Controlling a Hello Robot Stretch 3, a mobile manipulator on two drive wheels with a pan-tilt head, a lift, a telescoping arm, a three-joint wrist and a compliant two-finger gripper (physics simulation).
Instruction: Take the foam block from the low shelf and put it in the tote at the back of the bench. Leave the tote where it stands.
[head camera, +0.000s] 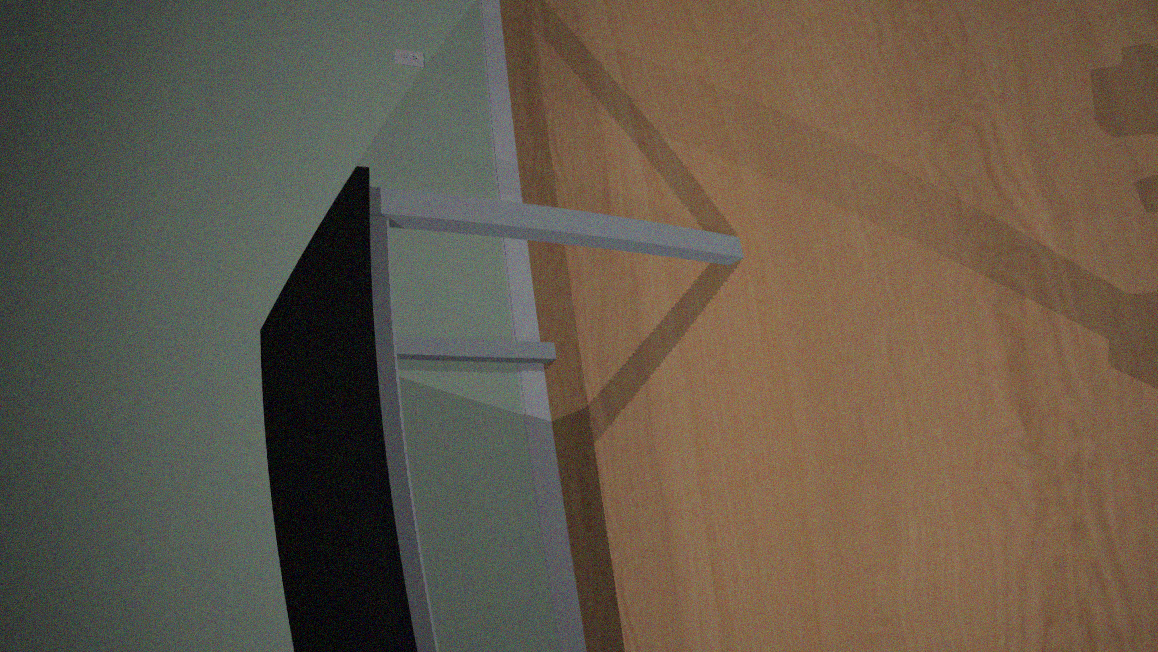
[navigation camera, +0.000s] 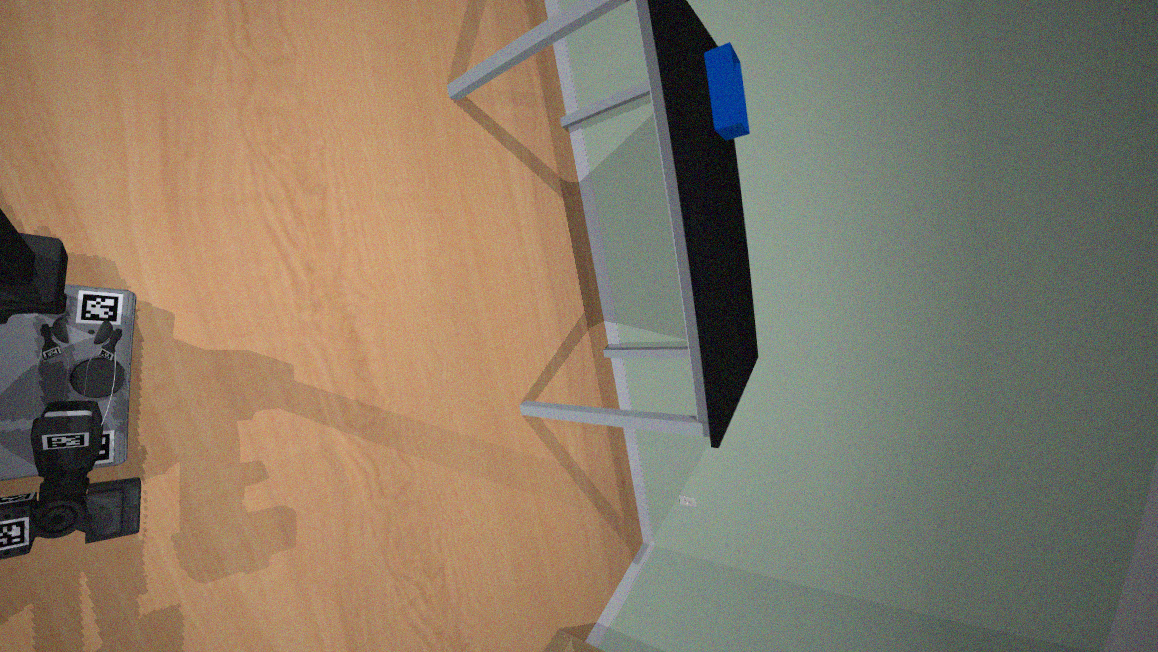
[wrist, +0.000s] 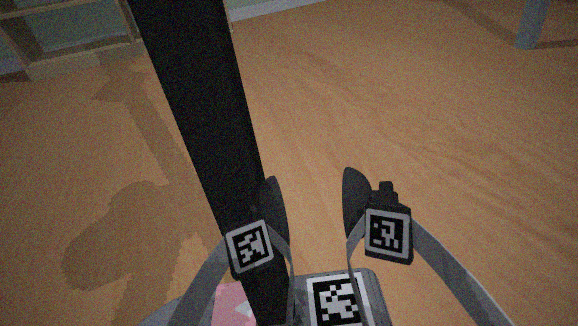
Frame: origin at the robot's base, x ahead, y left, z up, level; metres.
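Where they show: gripper, fingertip midpoint: (navigation camera: 84, 319) (wrist: 312, 196); robot's base at its link origin: (navigation camera: 97, 374).
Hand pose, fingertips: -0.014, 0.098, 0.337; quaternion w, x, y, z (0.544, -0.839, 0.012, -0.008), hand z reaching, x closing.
Each offset is from my fingertips to the top centre of the thing, as dx, dy, dz. "pt": to the spot under its first point. Level surfaces: height alone.
The blue tote @[+1.498, +0.991, +0.677] (navigation camera: 727, 93) stands at the back of the black-topped bench @[dz +0.577] (head camera: 332, 364) (navigation camera: 700, 210). My gripper (wrist: 312, 196) (navigation camera: 81, 330) is open, with nothing between its fingers. It hangs over my own base, away from the bench and the tote. A light wooden shelf unit (wrist: 65, 66) shows in part at the upper left of the wrist view, standing on the floor by the wall. The foam block does not show in any of the views.
The bench's grey legs @[pt +1.340, -0.311, -0.018] (head camera: 632, 230) (navigation camera: 571, 413) stand on the wooden floor. My black mast (wrist: 200, 95) crosses the wrist view beside the left finger. My base (wrist: 372, 285) (navigation camera: 24, 388) lies below the gripper. A pale green wall (head camera: 186, 323) (navigation camera: 891, 323) rises behind the bench.
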